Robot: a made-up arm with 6 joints.
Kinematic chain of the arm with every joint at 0, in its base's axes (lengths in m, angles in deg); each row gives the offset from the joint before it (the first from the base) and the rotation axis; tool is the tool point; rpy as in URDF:
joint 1: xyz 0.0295 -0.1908 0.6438 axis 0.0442 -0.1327 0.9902
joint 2: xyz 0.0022 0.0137 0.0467 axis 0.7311 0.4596 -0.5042
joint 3: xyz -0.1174 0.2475 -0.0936 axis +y
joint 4: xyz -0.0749 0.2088 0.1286 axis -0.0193 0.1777 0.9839
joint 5: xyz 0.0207 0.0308 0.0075 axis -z
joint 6: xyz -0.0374 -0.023 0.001 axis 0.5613 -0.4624 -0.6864
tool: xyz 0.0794 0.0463 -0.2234 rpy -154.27 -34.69 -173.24
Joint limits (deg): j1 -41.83..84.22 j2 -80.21..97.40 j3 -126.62..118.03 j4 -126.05..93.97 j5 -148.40..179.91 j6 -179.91..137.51
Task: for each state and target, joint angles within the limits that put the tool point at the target. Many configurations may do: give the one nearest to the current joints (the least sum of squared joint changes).
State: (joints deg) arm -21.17 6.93 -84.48 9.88 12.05 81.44
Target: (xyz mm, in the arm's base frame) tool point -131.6 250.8 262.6
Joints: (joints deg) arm -15.40 -46.68 -88.37 33.08 -7.92 71.01
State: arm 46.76 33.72 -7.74 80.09 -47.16 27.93
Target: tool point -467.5 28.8 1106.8
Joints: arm 63.85 58.12 1.83 78.20 -47.91 49.02
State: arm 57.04 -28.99 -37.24 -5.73 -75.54 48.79
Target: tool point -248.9 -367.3 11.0
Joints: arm 78.63 -51.54 -48.44 28.27 -93.61 91.03
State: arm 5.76 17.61 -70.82 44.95 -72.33 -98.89
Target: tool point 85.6 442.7 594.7
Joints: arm -9.80 -0.49 -66.58 63.07 -90.67 -103.58
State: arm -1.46 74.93 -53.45 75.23 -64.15 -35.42
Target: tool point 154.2 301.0 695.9
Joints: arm -6.83 35.22 -60.66 74.28 -48.82 -40.37
